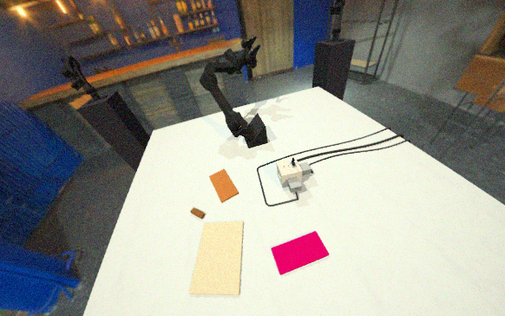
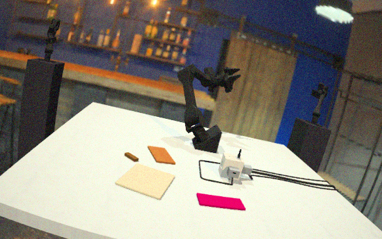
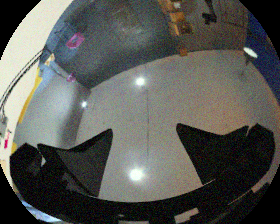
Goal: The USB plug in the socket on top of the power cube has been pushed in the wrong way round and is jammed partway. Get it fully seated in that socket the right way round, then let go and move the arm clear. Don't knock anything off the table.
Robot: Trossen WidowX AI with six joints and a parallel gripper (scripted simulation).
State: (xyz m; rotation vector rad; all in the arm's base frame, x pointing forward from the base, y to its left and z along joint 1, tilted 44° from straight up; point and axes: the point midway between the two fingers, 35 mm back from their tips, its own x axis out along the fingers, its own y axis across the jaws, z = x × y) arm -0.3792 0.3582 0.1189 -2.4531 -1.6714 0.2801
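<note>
Right now my gripper tip is 680 mm short of the USB plug, 110 mm to the left of it and 300 mm above it. Round my gripper tip: brown block (710 mm ahead, 510 mm to the right, 390 mm below); magenta card (940 mm ahead, 210 mm to the right, 390 mm below); orange card (610 mm ahead, 400 mm to the right, 390 mm below).
</note>
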